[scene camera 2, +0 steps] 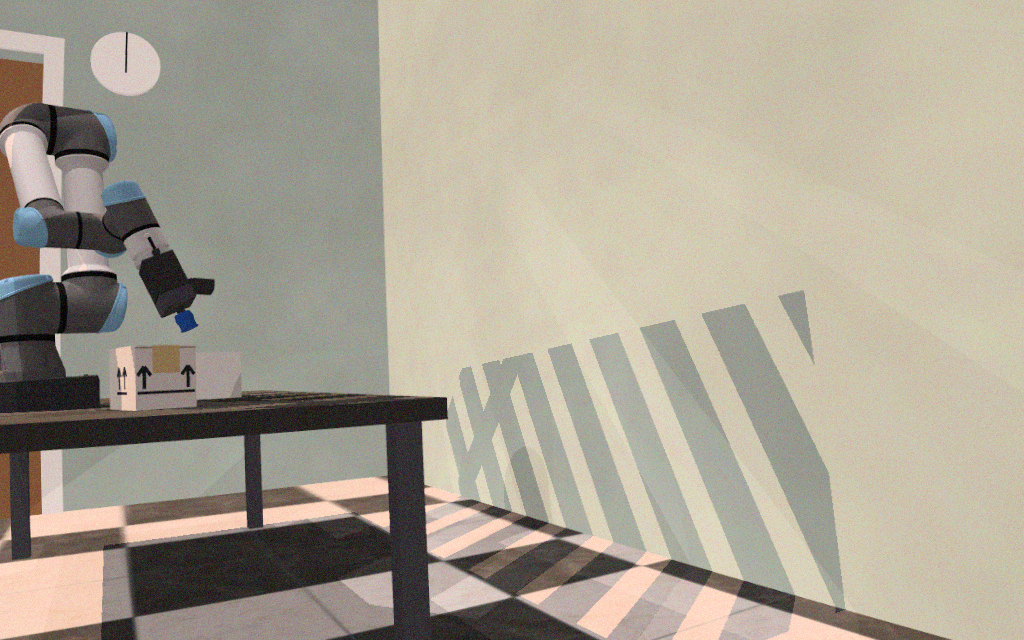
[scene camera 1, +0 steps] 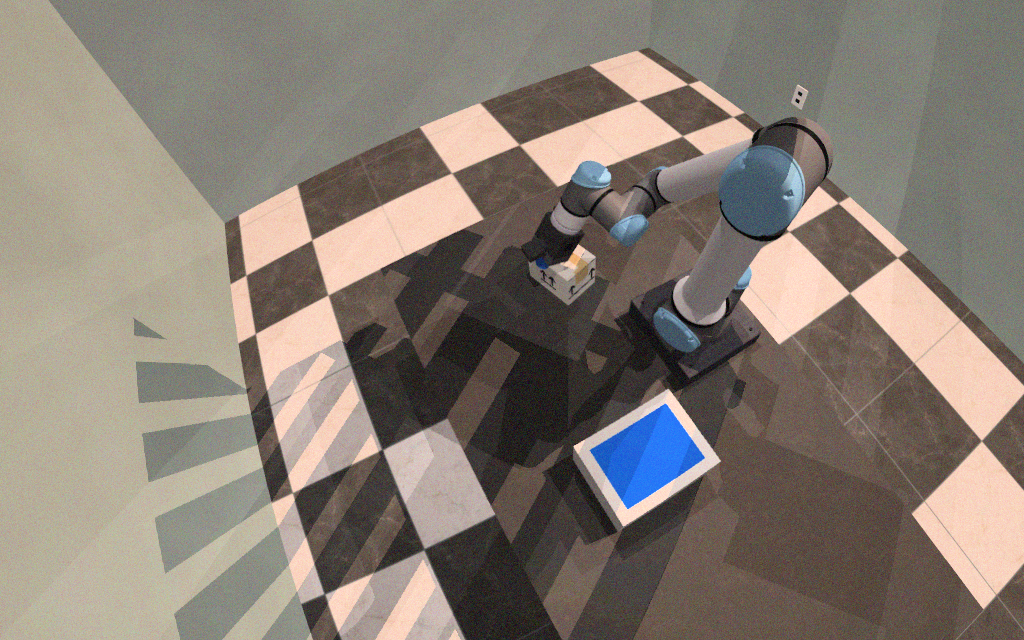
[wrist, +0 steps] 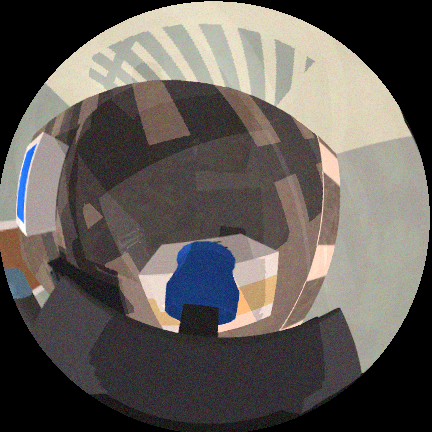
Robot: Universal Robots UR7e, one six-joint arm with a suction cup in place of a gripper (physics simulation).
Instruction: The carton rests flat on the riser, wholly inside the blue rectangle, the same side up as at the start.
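Places are measured from the arm's base along level axes (x up, y back, z right), in millimetres.
Pixels of known places: hand, its tool point: [scene camera 2: 189,328] [scene camera 1: 542,263] [wrist: 205,264]; arm's base, origin of its link: [scene camera 2: 27,382].
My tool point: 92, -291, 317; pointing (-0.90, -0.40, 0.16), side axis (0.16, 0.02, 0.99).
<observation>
Ahead of a thing's pixels: the offset from my tool point to its top centre, as dx, dy, dz.
The white carton @(-37, +73, +26) [scene camera 1: 566,288] [scene camera 2: 164,381] [wrist: 159,260] with tan tape and black arrows stands upright on the table, arrows pointing up. My suction gripper [scene camera 1: 542,263] [scene camera 2: 186,323] [wrist: 206,250], a blue cup on a black tool, is tilted. In scene camera 2 a gap shows between the cup and the carton's top, and the cup holds nothing. In the wrist view the cup hides part of the carton. The white riser @(-32, -66, -529) [scene camera 1: 604,489] [scene camera 2: 220,375] [wrist: 47,185] stands apart from the carton. The blue rectangle @(-32, -66, -529) [scene camera 1: 647,456] [wrist: 24,185] on its top has nothing on it.
The arm's dark base plate [scene camera 1: 698,366] [scene camera 2: 75,392] stands beside the carton, on the side away from the left wall. The table's dark front edge [scene camera 2: 317,416] runs close in front of the carton in scene camera 2. Striped shadows lie on wall and floor.
</observation>
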